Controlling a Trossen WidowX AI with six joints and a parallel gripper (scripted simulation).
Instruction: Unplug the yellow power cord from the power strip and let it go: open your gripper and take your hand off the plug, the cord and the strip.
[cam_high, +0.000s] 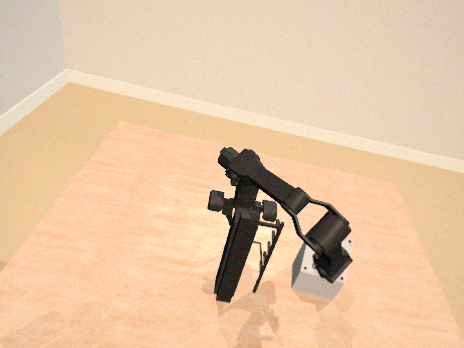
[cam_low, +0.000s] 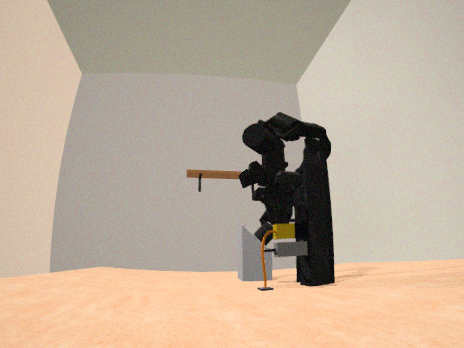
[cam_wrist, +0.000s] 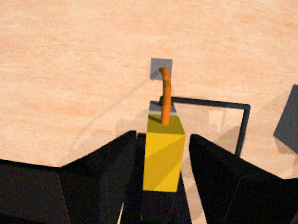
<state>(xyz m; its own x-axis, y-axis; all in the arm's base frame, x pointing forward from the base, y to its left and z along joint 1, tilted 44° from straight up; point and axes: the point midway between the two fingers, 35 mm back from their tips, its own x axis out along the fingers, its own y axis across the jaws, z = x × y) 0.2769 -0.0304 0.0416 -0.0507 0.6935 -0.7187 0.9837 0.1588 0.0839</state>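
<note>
The yellow plug lies 40 mm to the left of my gripper tip, 10 mm below it and 10 mm behind it. From my gripper tip the other things lie so: grey anchor (150 mm below, 30 mm to the right).
</note>
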